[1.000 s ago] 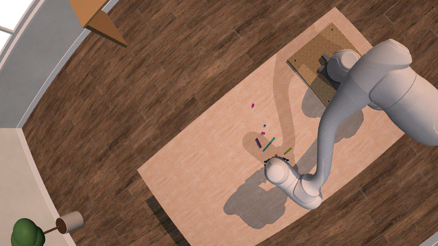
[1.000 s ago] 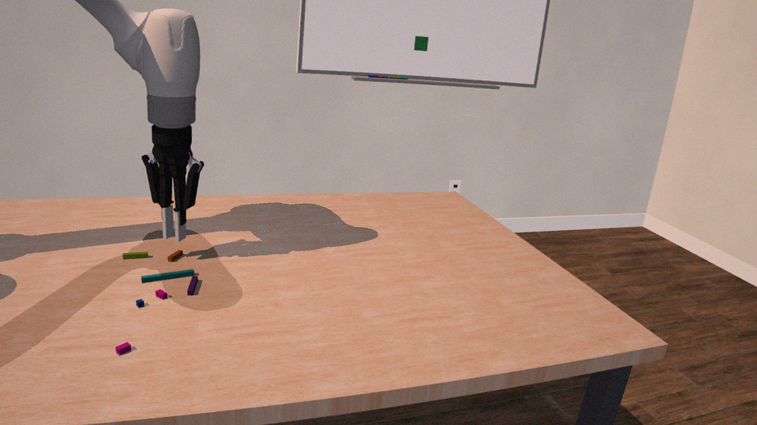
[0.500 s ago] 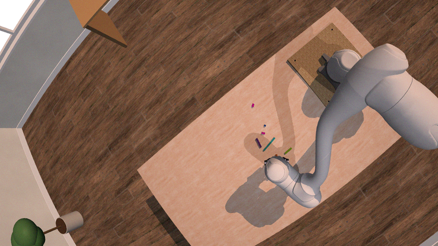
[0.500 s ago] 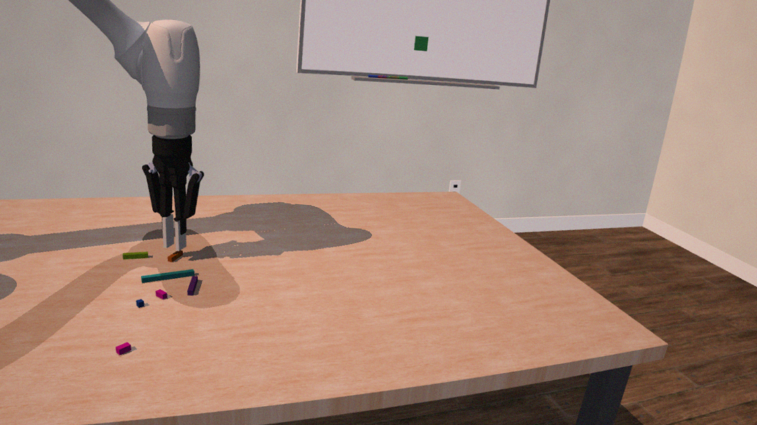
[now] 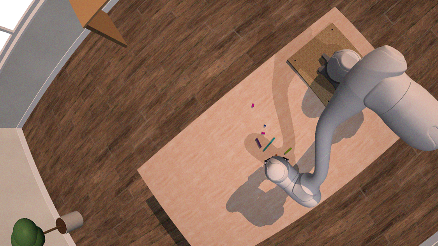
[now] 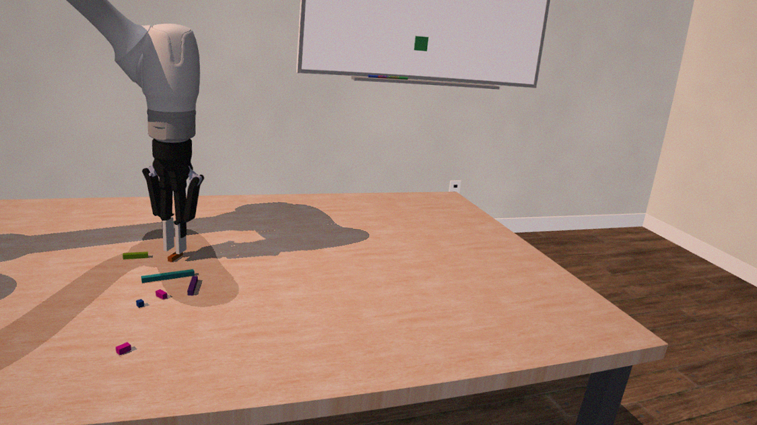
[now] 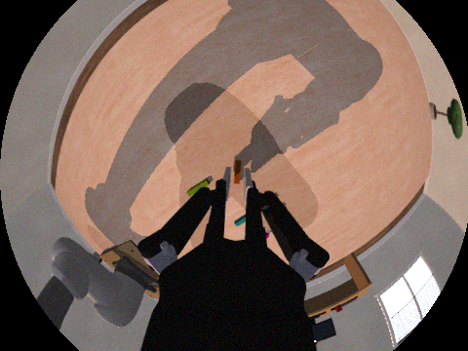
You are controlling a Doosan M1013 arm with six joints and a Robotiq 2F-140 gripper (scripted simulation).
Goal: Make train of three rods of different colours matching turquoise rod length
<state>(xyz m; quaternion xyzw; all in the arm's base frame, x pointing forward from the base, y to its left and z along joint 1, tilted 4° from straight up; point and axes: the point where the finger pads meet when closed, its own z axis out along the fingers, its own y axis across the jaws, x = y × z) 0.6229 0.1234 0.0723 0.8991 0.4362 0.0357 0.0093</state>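
The orange rod lies 50 mm below my hand. From my hand the other things lie so: purple rod (140 mm to the right, 50 mm below, 20 mm ahead); then turquoise rod (90 mm to the right, 50 mm below, 20 mm behind); then lime rod (80 mm behind, 50 mm below, 20 mm to the left).
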